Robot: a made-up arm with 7 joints.
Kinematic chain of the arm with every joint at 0, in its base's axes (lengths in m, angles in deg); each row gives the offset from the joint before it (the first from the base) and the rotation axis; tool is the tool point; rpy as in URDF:
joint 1: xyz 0.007 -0.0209 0.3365 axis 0 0.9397 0.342
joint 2: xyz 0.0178 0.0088 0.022 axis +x
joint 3: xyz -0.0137 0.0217 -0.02 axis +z
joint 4: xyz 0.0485 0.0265 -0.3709 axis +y
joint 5: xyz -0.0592 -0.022 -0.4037 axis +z
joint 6: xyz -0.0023 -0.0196 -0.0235 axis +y
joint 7: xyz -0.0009 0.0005 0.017 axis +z
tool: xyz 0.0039 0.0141 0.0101 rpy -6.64 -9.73 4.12
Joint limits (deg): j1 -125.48..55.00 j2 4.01..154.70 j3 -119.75..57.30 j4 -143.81..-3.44 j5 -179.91..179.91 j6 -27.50..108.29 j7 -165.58..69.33
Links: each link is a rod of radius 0.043 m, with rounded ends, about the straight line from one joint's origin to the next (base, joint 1, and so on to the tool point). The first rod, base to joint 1, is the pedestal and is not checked.
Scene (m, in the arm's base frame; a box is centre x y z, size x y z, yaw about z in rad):
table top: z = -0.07
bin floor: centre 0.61 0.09 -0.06 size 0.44 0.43 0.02 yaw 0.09
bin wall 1: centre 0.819 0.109 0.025 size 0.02 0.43 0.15 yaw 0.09
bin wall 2: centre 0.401 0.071 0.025 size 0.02 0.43 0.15 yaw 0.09
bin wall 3: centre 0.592 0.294 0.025 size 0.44 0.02 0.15 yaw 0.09
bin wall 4: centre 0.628 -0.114 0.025 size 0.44 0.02 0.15 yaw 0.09
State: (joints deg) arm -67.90 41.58 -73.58 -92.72 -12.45 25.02 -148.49
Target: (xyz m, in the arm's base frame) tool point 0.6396 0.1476 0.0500
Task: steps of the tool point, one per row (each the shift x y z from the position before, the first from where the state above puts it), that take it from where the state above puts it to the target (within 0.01 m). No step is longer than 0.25 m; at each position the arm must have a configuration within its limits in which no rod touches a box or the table.
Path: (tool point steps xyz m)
1: -0.0494 -0.0694 0.1535
2: -0.0987 -0.0478 0.1207
3: -0.1283 -0.0218 0.0745
4: -0.1342 0.0053 0.0233
5: 0.1675 0.0027 0.0059
6: 0.1693 0.0556 -0.0592
7: 0.1317 0.1056 -0.1183
8: 0.0625 0.1444 -0.1546
9: -0.0218 0.1654 -0.1579

